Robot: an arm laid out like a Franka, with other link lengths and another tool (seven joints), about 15 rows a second.
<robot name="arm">
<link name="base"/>
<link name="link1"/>
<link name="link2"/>
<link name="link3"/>
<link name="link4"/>
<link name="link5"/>
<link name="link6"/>
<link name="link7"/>
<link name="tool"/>
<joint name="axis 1" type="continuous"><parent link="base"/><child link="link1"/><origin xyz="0 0 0.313" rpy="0 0 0"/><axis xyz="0 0 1"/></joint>
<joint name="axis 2" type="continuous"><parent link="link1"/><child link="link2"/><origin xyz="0 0 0" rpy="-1.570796 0 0"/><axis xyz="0 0 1"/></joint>
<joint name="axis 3" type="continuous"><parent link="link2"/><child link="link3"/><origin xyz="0 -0.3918 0" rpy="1.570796 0 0"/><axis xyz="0 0 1"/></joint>
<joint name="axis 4" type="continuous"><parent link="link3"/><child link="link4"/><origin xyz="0.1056 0 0" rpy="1.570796 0 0"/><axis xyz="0 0 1"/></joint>
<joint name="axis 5" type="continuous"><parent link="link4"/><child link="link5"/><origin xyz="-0.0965 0.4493 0" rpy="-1.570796 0 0"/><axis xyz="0 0 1"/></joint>
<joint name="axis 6" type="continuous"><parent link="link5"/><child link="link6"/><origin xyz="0 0 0" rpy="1.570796 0 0"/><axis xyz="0 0 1"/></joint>
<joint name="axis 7" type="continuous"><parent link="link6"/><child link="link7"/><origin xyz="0.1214 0 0" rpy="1.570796 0 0"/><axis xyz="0 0 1"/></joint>
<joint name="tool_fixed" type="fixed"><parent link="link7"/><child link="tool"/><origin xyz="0.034 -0.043 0.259" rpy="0 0.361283 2.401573"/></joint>
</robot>
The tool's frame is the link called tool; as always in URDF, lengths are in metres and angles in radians. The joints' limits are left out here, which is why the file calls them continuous.
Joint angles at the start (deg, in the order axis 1, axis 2, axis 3, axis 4, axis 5, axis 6, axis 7): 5.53 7.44 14.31 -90.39 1.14 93.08 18.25
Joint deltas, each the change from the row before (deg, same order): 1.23 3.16 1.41 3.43 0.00 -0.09 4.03; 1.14 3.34 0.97 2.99 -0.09 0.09 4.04; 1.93 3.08 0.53 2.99 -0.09 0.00 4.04; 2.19 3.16 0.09 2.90 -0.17 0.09 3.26; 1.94 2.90 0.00 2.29 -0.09 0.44 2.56; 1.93 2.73 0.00 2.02 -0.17 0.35 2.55; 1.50 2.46 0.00 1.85 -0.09 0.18 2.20; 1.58 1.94 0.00 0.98 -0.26 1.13 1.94
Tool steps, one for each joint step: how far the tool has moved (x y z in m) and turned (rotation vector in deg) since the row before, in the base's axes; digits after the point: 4 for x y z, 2 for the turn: 0.0101 0.0338 -0.0041 0.70 0.17 -1.52; 0.0109 0.0271 -0.0117 0.51 0.65 -2.10; 0.0061 0.0317 -0.0098 0.42 0.55 -1.79; 0.0051 0.0304 -0.0132 0.27 0.59 -1.22; 0.0038 0.0272 -0.0161 0.27 0.59 -0.89; 0.0007 0.0264 -0.0177 0.01 0.72 -0.86; 0.0007 0.0207 -0.0166 -0.03 0.77 -0.93; -0.0011 0.0223 -0.0162 0.03 0.11 -0.60
